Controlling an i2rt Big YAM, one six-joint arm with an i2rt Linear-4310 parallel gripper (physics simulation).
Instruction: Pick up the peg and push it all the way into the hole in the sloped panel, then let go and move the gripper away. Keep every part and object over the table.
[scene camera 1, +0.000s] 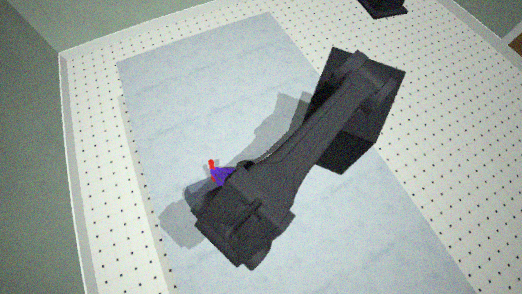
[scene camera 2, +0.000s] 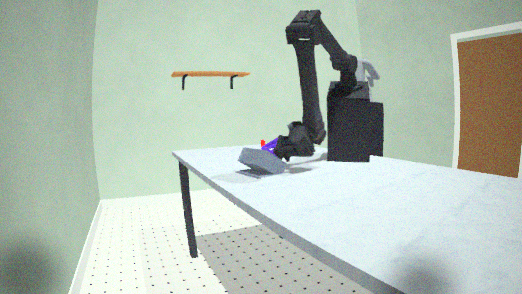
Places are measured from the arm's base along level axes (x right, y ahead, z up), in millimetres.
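Where they show: gripper, fingertip midpoint: (scene camera 1: 211, 169) (scene camera 2: 262, 148); arm's base at its link origin: (scene camera 2: 349, 86).
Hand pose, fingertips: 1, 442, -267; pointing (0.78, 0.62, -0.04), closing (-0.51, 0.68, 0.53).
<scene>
Things, the pixels of their top centre, and the offset from my fingertips, as dx, dy, dz. Level surfaces: height alone.
- red peg at its top centre: (scene camera 1: 210, 167) (scene camera 2: 263, 139) -6, -3, +34
- grey-blue sloped panel at its top centre: (scene camera 1: 204, 197) (scene camera 2: 260, 147) -90, +41, +15
- pale table at its surface level: dz -75
The red peg (scene camera 1: 211, 163) (scene camera 2: 263, 143) is a thin rod. My gripper (scene camera 1: 214, 173) (scene camera 2: 265, 147), with purple fingers, is shut on it. In scene camera 1 the peg crosses the fingertips, one end sticking out above them and a short piece showing below. In scene camera 2 its upper end stands up above the fingertips, behind the panel's upper edge. The grey-blue sloped panel (scene camera 1: 197, 193) (scene camera 2: 261, 160) stands on the table, partly under the arm in scene camera 1. Its hole does not show, and the peg's lower end is hidden in scene camera 2.
The pale table (scene camera 1: 195, 85) (scene camera 2: 400, 205) has its edge close beside the panel. The dark arm reaches over it from a black pedestal (scene camera 1: 345, 152) (scene camera 2: 352, 130). An orange wall shelf (scene camera 2: 210, 74) and a brown door (scene camera 2: 487, 105) are in the background.
</scene>
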